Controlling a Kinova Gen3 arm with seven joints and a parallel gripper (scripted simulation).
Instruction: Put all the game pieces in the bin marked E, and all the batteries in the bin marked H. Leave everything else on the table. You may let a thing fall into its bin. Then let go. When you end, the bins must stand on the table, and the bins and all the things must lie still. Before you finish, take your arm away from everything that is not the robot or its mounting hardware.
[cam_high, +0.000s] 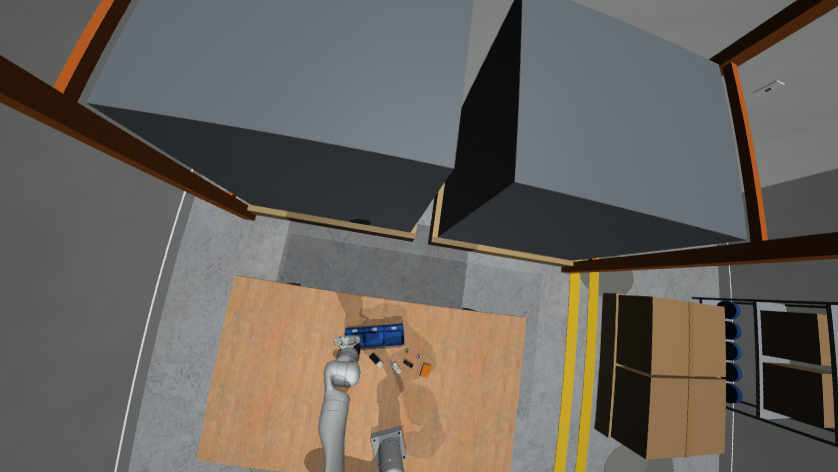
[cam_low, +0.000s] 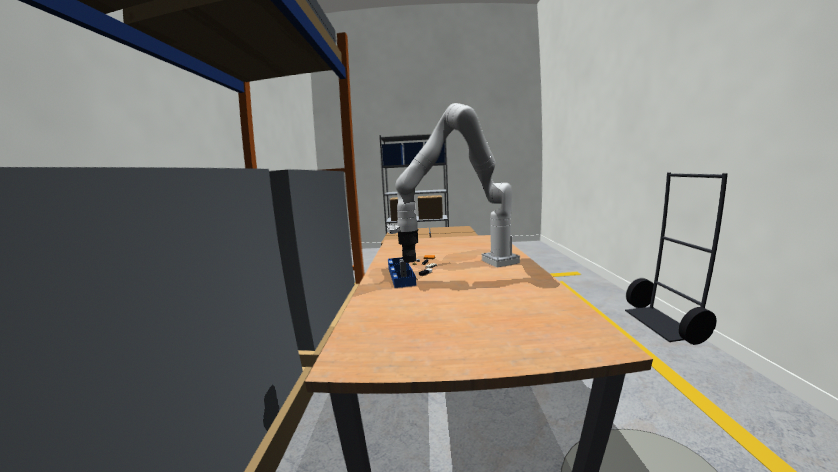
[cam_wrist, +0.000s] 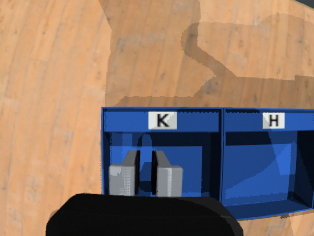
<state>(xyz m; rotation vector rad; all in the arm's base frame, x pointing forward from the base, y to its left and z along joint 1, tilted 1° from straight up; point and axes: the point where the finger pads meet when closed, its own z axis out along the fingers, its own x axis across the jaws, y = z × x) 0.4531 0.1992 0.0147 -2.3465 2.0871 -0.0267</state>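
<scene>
My gripper is now 120 mm past the white domino, 200 mm to the left of it and 50 mm above it. The rest, counted from my hand: brass nut (50 mm behind, 250 mm to the right, 50 mm below); blue three-part bin (10 mm ahead, 90 mm to the right, 30 mm below); dark cylindrical battery (100 mm behind, 260 mm to the right, 40 mm below).
</scene>
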